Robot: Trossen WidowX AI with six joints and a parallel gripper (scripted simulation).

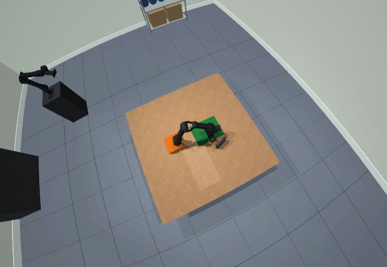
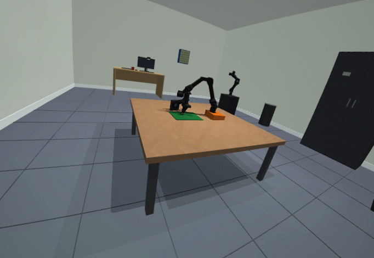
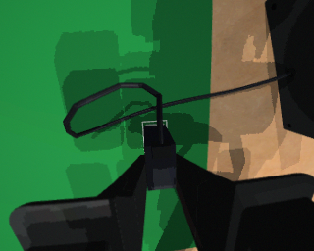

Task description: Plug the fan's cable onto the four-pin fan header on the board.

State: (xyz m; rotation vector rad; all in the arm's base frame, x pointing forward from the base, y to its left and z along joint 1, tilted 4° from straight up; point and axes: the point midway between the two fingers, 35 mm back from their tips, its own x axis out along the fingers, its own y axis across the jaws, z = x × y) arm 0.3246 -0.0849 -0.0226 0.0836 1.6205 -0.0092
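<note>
Now: the black plug 1 cm ahead of my gripper tip and 1 cm above it. From my gripper tip the other things lie so: black fan: 6 cm ahead, 12 cm to the right, 4 cm above; green board: 1 cm ahead, 7 cm to the left, 4 cm below; white four-pin header: 1 cm ahead, 2 cm below.
</note>
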